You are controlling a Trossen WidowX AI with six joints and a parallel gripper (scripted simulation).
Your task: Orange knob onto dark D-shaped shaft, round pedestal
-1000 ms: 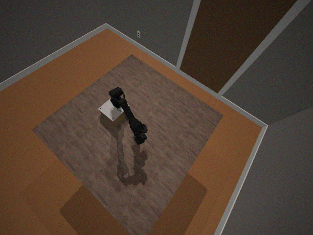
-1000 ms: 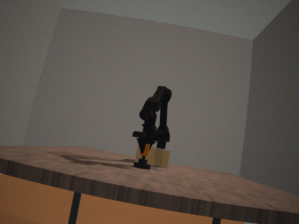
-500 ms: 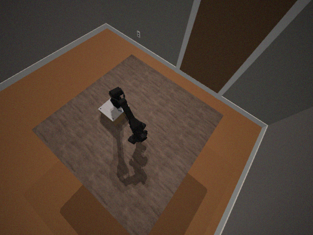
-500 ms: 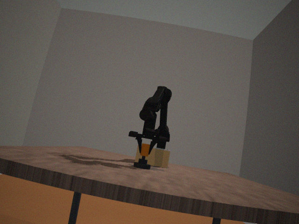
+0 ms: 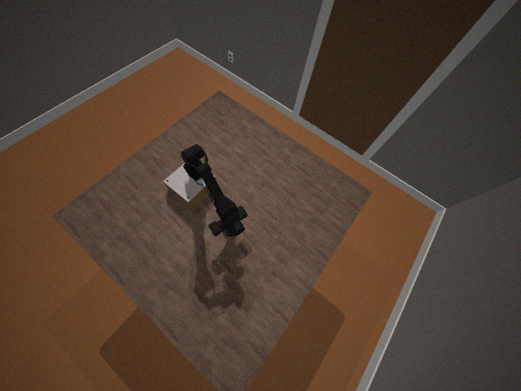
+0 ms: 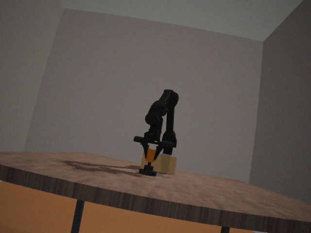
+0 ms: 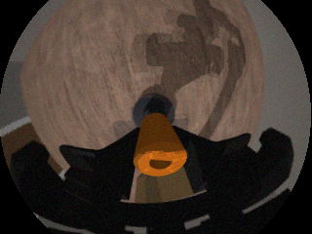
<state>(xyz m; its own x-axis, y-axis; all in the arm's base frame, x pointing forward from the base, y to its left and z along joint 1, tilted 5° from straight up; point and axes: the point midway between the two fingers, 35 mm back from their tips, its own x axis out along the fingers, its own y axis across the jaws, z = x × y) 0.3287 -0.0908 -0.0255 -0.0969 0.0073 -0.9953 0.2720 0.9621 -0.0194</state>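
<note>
Right now my gripper tip is 4 cm above the pedestal. Round my gripper tip: orange knob 2 cm above.
</note>
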